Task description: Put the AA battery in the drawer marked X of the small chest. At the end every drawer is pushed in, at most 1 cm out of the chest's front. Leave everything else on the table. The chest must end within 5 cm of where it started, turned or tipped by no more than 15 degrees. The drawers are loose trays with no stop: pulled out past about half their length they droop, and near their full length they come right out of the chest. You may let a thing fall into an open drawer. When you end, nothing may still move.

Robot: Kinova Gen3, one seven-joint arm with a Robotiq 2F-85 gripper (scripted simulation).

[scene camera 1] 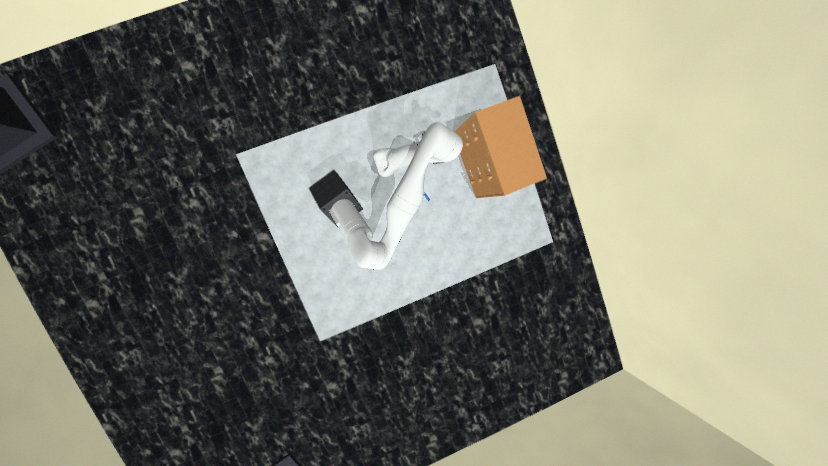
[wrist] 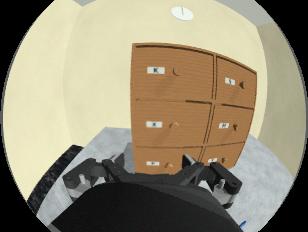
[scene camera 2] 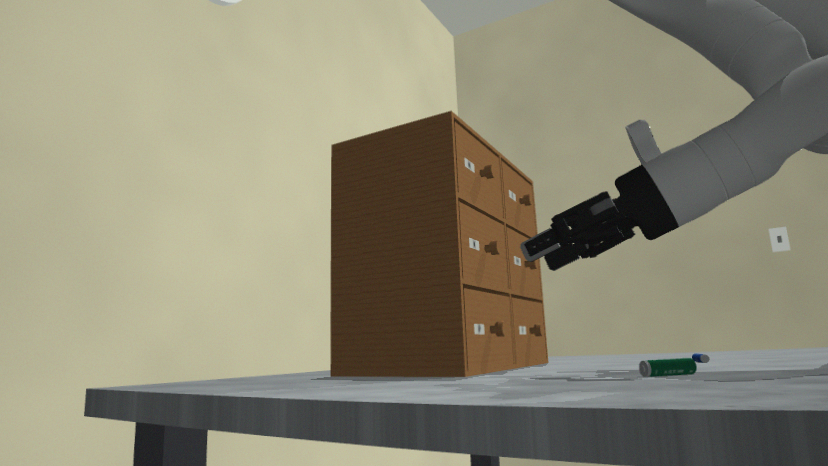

Labels:
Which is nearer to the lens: the wooden chest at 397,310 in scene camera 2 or the green battery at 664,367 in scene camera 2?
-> The green battery.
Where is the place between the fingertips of my gripper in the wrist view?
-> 153,161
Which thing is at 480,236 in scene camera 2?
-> A drawer.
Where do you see a wooden chest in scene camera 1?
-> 505,127

